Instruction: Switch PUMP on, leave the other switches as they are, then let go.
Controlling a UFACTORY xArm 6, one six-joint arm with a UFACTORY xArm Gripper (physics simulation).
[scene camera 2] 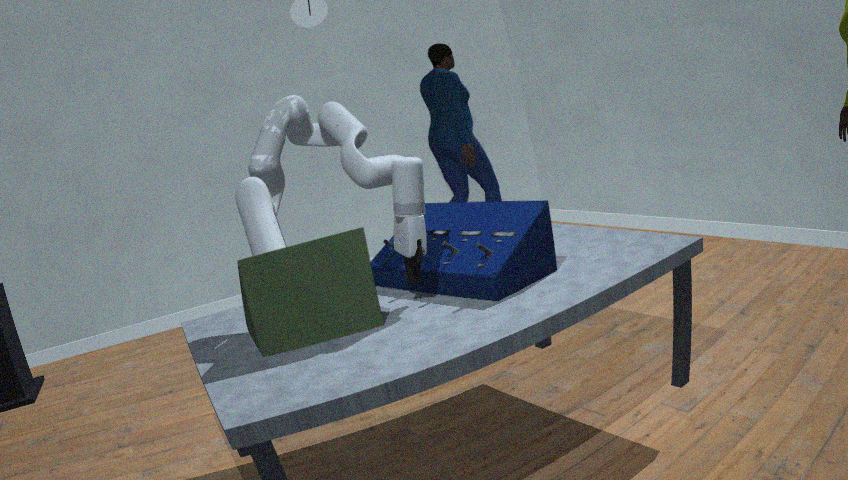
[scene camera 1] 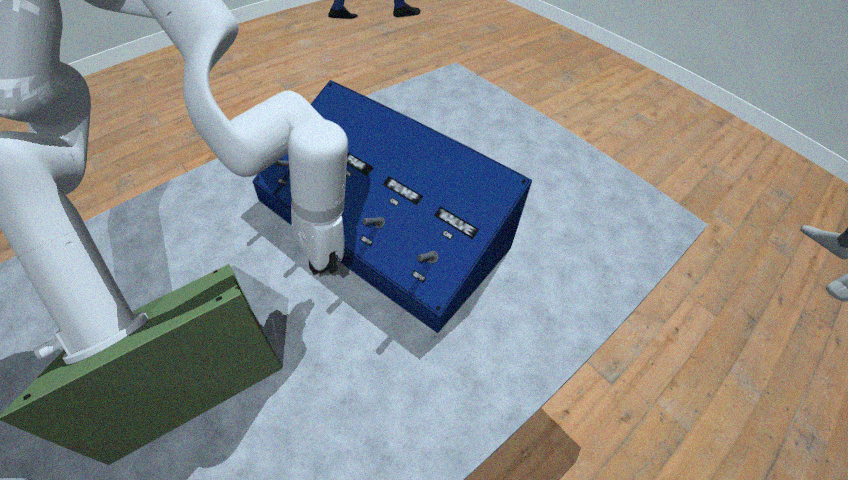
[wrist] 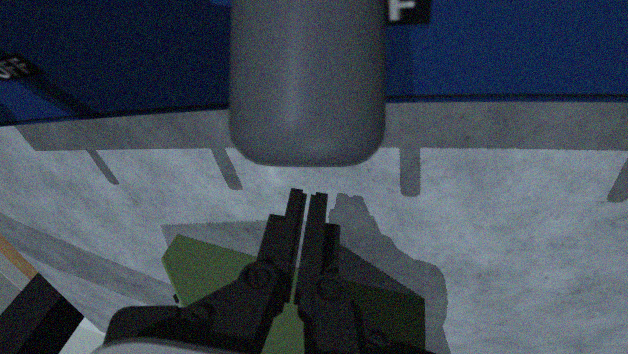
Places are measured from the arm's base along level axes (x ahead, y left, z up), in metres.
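Pixels of known places: gripper, fingertip midpoint: (scene camera 2: pixel 413 281) (scene camera 1: pixel 319 268) (wrist: pixel 305 213); arm's base at its link origin: (scene camera 2: pixel 279 281) (scene camera 1: pixel 108 339).
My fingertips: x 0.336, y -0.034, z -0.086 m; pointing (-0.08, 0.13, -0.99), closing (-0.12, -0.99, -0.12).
Ahead of a thing's pixels: the offset from my fingertips to its top centre. Level surfaces: height alone.
The blue switch panel (scene camera 1: pixel 416 142) (scene camera 2: pixel 526 237) (wrist: pixel 500 60) has a row of grey levers. The PUMP lever @[dz +0.079, dx +0.110, dy -0.016 m] (scene camera 1: pixel 373 222) (scene camera 2: pixel 450 248) (wrist: pixel 307 85) leans to its OFF side, at the same slant as the VALVE lever @[dz +0.079, dx +0.130, dy -0.134 m] (scene camera 1: pixel 427 256) (scene camera 2: pixel 484 251). The FAN lever is hidden behind the arm in scene camera 1. A leftmost lever @[dz +0.079, dx +0.070, dy +0.221 m] (scene camera 1: pixel 281 161) (scene camera 2: pixel 387 243) partly shows. My gripper (scene camera 1: pixel 327 270) (scene camera 2: pixel 414 284) (wrist: pixel 305 213) is shut and empty, pointing down low in front of the panel's front edge. In the wrist view its fingertips appear just below the PUMP lever's end, apart from it.
A green block (scene camera 1: pixel 154 368) (scene camera 2: pixel 309 297) (wrist: pixel 210 265) stands around the arm's base on the grey table @[dz -0.053 m] (scene camera 1: pixel 535 309) (scene camera 2: pixel 624 249). The VALVE lever is to the right of PUMP in both scene views. A person (scene camera 2: pixel 446 113) stands beyond the table.
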